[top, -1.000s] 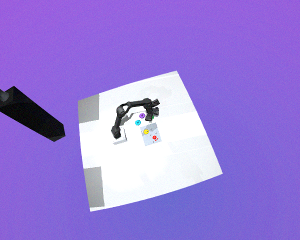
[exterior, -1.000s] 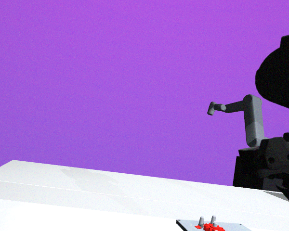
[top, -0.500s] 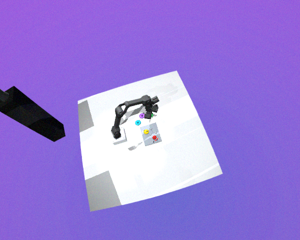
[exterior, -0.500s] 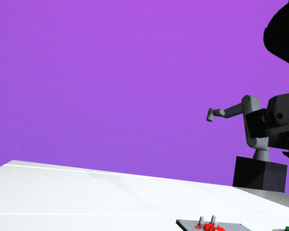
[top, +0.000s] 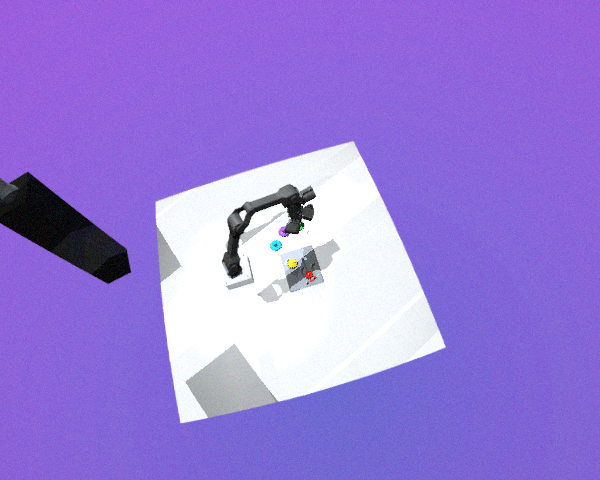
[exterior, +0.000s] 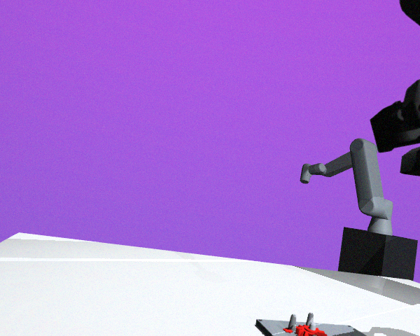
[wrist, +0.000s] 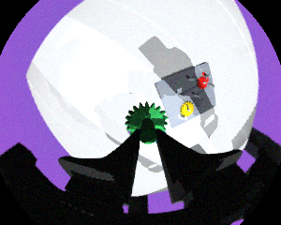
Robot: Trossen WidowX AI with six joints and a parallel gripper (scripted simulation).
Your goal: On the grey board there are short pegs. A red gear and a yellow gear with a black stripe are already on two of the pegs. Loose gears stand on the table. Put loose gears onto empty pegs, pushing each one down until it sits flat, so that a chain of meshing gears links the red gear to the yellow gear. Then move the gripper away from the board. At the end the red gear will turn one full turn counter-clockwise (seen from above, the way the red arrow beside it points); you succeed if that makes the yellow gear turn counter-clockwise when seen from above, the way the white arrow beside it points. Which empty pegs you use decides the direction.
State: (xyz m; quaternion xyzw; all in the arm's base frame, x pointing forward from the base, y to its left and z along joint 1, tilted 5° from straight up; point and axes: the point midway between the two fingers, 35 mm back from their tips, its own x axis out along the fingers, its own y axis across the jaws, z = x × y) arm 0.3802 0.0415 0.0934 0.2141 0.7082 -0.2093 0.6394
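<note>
Now: gripper tip 5 cm past the red gear, 21 cm to the left of it and 15 cm above it. Round my gripper tip: purple gear: 6 cm behind, 8 cm to the left, 15 cm below; green gear: 1 cm below; cyan gear: 13 cm behind, 2 cm to the left, 15 cm below.
</note>
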